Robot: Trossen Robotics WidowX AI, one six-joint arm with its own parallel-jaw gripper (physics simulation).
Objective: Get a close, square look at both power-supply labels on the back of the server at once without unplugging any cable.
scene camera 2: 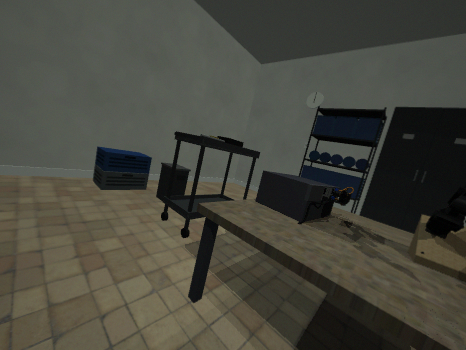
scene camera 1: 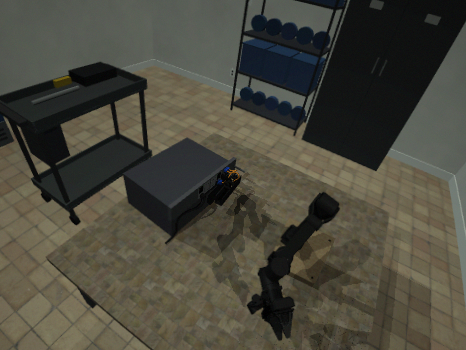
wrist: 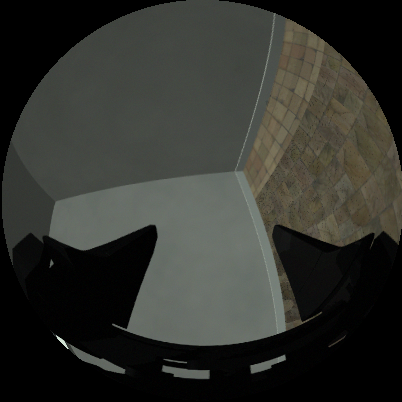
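Where they show: gripper, between the fingertips: (scene camera 1: 284, 339) (wrist: 216, 232); arm's base, origin of its link: (scene camera 2: 437, 229) (scene camera 1: 294, 234).
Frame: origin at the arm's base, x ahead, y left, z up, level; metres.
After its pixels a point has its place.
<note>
The server, a grey box (scene camera 1: 175, 167) {x 0.647, y 0.047, z 0.053 m} (scene camera 2: 285, 195) {x 0.610, y 0.252, z -0.047 m}, stands on the table (scene camera 1: 125, 270) {x 0.520, y 0.508, z -0.151 m} (scene camera 2: 275, 242) {x 0.428, y 0.625, z -0.151 m}. Its back faces the arm's side, with a bundle of black, blue and orange cables (scene camera 1: 231, 179) {x 0.389, y -0.073, z 0.044 m} (scene camera 2: 345, 194) {x 0.382, y -0.029, z 0.031 m} at one end. A black cable (scene camera 1: 175, 227) {x 0.481, y 0.236, z -0.101 m} hangs from the back onto the table. The power-supply labels cannot be made out in the scene views, and the server does not show in the wrist view. My gripper (scene camera 1: 285, 332) {x -0.127, y 0.459, z 0.092 m} (wrist: 216, 232) {x -0.127, y 0.459, z 0.092 m} is open and empty, well away from the server, and points away from it towards a wall.
The arm stands on a wooden board (scene camera 1: 317, 255) {x -0.126, y 0.016, z -0.032 m} (scene camera 2: 422, 245) {x 0.031, y 0.074, z -0.079 m}. A dark cart (scene camera 1: 90, 106) (scene camera 2: 220, 145) stands on the floor beyond the server. A shelf rack (scene camera 1: 265, 117) (scene camera 2: 352, 111) and a dark cabinet (scene camera 1: 360, 100) (scene camera 2: 415, 150) stand at the back wall. Stacked crates (scene camera 2: 122, 162) stand at the left.
</note>
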